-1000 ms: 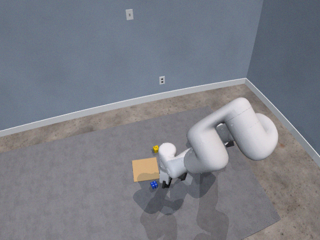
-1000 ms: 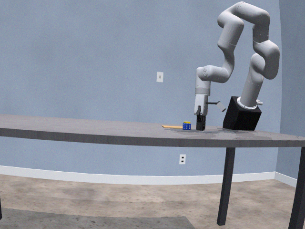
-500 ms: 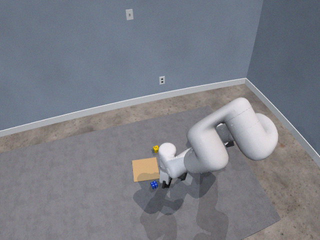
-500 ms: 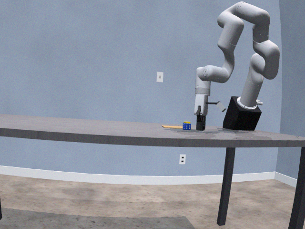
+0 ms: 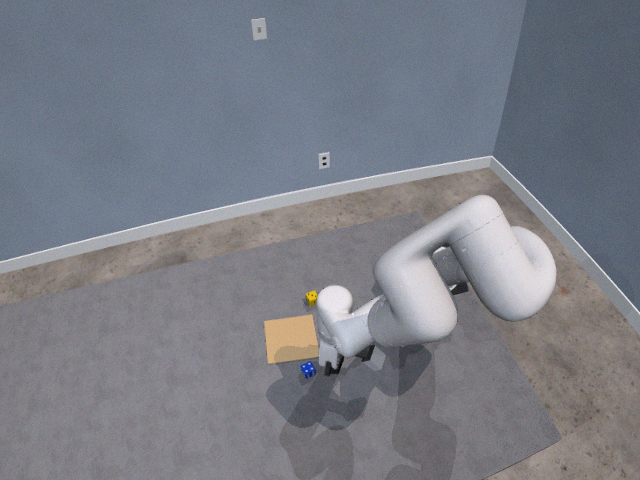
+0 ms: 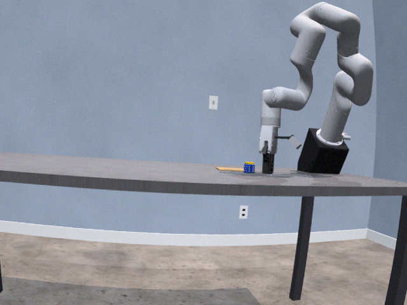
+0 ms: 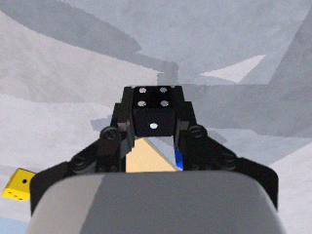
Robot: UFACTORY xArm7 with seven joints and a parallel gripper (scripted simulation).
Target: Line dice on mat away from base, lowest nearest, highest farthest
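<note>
My gripper is now 11 cm short of the tan mat, 10 cm to the left of it and 2 cm above it. Round my hand: black die (1 cm below); then yellow die (4 cm ahead, 22 cm to the right, 1 cm below); then blue die (7 cm ahead, 1 cm to the left, 1 cm below).
</note>
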